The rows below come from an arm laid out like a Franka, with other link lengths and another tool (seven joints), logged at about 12 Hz.
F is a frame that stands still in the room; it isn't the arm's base.
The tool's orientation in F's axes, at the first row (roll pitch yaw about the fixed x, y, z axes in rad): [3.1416 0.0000 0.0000]
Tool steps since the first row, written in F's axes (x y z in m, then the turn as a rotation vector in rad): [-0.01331 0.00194 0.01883 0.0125 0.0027 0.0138]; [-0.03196 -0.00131 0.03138 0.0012 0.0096 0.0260]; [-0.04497 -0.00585 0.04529 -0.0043 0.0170 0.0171]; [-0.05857 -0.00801 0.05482 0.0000 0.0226 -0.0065]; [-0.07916 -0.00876 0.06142 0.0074 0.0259 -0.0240]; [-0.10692 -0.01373 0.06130 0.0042 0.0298 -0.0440]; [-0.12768 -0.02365 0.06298 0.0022 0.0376 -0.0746]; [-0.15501 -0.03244 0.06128 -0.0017 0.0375 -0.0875]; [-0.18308 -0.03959 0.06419 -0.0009 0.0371 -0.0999]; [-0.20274 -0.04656 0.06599 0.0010 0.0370 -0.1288]
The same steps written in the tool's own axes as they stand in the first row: [-0.01331 -0.00194 -0.01883 0.0125 -0.0027 -0.0138]; [-0.03196 0.00131 -0.03138 0.0012 -0.0096 -0.0260]; [-0.04497 0.00585 -0.04529 -0.0043 -0.0170 -0.0171]; [-0.05857 0.00801 -0.05482 0.0000 -0.0226 0.0065]; [-0.07916 0.00876 -0.06142 0.0074 -0.0259 0.0240]; [-0.10692 0.01373 -0.06130 0.0042 -0.0298 0.0440]; [-0.12768 0.02365 -0.06298 0.0022 -0.0376 0.0746]; [-0.15501 0.03244 -0.06128 -0.0017 -0.0375 0.0875]; [-0.18308 0.03959 -0.06419 -0.0009 -0.0371 0.0999]; [-0.20274 0.04656 -0.06599 0.0010 -0.0370 0.1288]
